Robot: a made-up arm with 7 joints.
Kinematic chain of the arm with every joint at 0, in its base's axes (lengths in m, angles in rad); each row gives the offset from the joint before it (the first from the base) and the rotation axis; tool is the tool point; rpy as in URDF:
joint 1: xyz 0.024 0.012 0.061 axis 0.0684 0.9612 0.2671
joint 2: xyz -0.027 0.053 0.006 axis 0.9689 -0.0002 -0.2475
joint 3: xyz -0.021 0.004 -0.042 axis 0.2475 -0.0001 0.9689
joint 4: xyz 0.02 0.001 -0.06 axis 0.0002 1 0
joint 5: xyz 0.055 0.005 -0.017 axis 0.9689 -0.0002 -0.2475
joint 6: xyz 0.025 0.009 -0.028 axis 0.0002 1 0
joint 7: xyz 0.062 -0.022 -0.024 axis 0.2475 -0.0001 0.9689
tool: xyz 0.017 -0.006 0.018 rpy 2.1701 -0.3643 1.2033
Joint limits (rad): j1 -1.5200..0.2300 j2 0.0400..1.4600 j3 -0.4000..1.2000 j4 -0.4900..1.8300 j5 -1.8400..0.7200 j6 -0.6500..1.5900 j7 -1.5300..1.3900
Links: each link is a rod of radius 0.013 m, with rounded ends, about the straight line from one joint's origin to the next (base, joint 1, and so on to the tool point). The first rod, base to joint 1, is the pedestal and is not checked.
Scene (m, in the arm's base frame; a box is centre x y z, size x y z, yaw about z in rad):
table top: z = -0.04
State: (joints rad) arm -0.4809 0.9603 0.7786 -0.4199 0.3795 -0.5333 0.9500
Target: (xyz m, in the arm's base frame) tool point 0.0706 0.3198 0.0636
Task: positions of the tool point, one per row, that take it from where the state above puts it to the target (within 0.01 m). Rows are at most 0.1 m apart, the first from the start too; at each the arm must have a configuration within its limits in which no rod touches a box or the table.
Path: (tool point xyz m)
1: 0.1163 0.2027 0.1515
2: 0.1034 0.2715 0.1195
3: 0.0706 0.3198 0.0636

